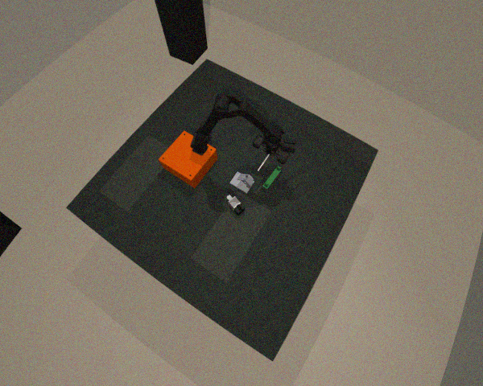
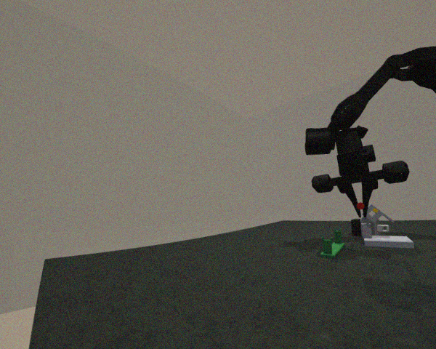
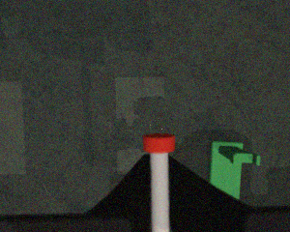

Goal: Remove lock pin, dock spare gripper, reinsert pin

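Now: the green stand 70 mm ahead of my gripper tip, 80 mm to the right of it and 70 mm below it. Also, from my gripper tip: grey mount 50 mm behind, 190 mm to the right, 40 mm below; spare gripper 40 mm behind, 320 mm to the right, 60 mm below.
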